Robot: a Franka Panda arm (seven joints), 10 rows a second.
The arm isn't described. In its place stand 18 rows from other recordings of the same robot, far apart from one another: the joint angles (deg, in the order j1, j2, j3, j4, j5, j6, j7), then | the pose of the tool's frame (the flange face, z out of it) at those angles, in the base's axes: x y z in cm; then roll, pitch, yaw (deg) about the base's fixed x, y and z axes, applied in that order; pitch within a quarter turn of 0, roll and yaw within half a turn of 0.
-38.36, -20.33, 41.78, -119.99, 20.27, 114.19, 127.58 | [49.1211, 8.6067, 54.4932, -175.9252, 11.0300, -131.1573]
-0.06, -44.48, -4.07, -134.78, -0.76, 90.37, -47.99 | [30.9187, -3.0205, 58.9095, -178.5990, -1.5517, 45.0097]
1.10, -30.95, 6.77, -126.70, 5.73, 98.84, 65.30 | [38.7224, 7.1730, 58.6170, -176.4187, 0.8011, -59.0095]
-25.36, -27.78, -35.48, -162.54, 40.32, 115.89, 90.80 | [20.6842, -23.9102, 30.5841, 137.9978, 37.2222, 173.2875]
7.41, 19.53, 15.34, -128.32, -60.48, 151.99, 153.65 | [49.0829, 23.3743, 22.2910, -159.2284, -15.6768, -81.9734]
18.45, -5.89, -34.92, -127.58, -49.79, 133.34, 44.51 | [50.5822, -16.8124, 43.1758, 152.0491, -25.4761, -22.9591]
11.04, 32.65, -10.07, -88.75, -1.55, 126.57, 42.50 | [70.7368, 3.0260, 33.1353, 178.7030, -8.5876, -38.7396]
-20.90, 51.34, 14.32, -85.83, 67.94, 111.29, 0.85 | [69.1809, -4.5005, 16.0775, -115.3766, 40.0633, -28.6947]
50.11, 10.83, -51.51, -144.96, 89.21, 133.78, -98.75 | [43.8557, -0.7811, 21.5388, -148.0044, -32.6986, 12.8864]
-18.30, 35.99, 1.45, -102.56, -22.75, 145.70, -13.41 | [64.0714, -19.0525, 21.1326, 165.1719, -1.6188, 14.5061]
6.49, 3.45, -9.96, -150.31, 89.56, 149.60, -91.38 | [40.3773, -4.7401, 21.3463, -151.0862, -26.9580, -1.3197]
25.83, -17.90, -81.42, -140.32, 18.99, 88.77, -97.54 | [24.8713, -27.6537, 30.4883, -127.5429, -35.8701, 24.0635]
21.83, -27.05, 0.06, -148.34, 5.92, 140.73, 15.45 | [38.9135, 15.6317, 45.1400, -169.6188, -17.1021, 0.9298]
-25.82, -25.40, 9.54, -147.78, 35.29, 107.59, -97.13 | [37.0645, -6.4055, 39.8378, -164.4006, -27.3971, 60.2257]
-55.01, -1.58, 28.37, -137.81, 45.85, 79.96, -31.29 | [38.3116, -9.5524, 32.1258, -113.2105, 25.4868, 4.2134]
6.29, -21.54, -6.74, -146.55, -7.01, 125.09, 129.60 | [41.1028, -0.7138, 39.6609, -177.9824, -2.5673, -125.5956]
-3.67, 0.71, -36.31, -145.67, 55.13, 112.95, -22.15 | [34.4059, -22.0493, 25.1904, -133.3391, 24.9515, -45.2842]
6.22, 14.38, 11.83, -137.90, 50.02, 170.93, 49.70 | [49.6829, 10.7453, 23.2154, -159.2669, 12.7911, -78.5362]
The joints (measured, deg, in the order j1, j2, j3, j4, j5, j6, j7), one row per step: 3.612, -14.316, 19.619, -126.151, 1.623, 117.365, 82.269; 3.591, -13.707, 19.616, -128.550, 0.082, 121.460, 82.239; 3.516, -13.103, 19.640, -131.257, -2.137, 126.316, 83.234; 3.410, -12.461, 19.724, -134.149, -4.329, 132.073, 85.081; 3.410, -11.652, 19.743, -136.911, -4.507, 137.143, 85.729; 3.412, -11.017, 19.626, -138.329, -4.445, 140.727, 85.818; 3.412, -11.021, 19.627, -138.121, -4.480, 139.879, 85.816; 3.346, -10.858, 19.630, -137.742, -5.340, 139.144, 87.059
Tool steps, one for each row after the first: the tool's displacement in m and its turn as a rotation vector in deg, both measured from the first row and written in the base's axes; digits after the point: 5 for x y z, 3 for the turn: 0.00214, -0.00264, -0.01793, -0.727, -1.459, 0.716; 0.00347, -0.00567, -0.03679, -1.627, -3.536, 0.935; 0.00375, -0.00757, -0.05557, -1.902, -6.178, 0.671; 0.00171, -0.00875, -0.07540, -0.885, -7.458, 0.565; 0.00201, -0.00959, -0.08520, 0.149, -8.718, 0.617; 0.00176, -0.00986, -0.08509, -0.160, -8.162, 0.571; 0.00274, -0.01019, -0.08470, -0.744, -7.955, -0.208
